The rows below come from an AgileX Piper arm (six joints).
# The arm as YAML. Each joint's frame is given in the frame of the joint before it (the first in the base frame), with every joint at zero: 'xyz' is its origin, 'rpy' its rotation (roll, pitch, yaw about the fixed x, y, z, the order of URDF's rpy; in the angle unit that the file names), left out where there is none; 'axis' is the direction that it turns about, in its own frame. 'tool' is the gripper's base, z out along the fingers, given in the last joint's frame.
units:
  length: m
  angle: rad
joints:
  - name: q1
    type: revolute
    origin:
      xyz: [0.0, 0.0, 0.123]
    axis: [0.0, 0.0, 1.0]
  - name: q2
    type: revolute
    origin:
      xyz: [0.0, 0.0, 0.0]
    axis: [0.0, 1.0, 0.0]
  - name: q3
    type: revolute
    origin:
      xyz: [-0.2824, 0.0, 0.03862]
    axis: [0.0, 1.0, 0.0]
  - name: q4
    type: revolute
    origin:
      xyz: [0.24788, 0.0, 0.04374]
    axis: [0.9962, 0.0, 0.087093]
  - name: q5
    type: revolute
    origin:
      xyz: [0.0, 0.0, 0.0]
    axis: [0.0, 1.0, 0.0]
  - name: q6
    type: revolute
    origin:
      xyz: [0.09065, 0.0, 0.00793]
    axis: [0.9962, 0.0, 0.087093]
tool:
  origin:
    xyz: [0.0, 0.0, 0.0]
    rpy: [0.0, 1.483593, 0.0]
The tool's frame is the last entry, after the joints.
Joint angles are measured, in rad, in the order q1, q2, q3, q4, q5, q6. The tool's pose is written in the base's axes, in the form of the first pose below.
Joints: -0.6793 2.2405 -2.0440 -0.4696 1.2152 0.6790
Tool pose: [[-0.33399 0.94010 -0.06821 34.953], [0.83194 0.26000 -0.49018 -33.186], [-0.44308 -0.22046 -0.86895 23.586], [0 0 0 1]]
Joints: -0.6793 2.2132 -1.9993 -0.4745 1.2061 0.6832
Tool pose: [[-0.33835 0.93806 -0.07459 34.459], [0.83253 0.26145 -0.48840 -32.818], [-0.43864 -0.22735 -0.86943 23.698], [0 0 0 1]]
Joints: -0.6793 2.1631 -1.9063 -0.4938 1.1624 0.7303
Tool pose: [[-0.31910 0.94476 -0.07486 33.595], [0.83243 0.24164 -0.49866 -32.216], [-0.45303 -0.22144 -0.86356 23.650], [0 0 0 1]]
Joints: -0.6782 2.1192 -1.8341 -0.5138 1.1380 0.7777
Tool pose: [[-0.29528 0.95199 -0.08074 32.778], [0.83399 0.21560 -0.50792 -31.622], [-0.46613 -0.21732 -0.85761 23.807], [0 0 0 1]]
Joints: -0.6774 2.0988 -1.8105 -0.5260 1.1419 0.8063
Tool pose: [[-0.27513 0.95708 -0.09108 32.344], [0.83686 0.19178 -0.51272 -31.349], [-0.47325 -0.21729 -0.85371 24.126], [0 0 0 1]]
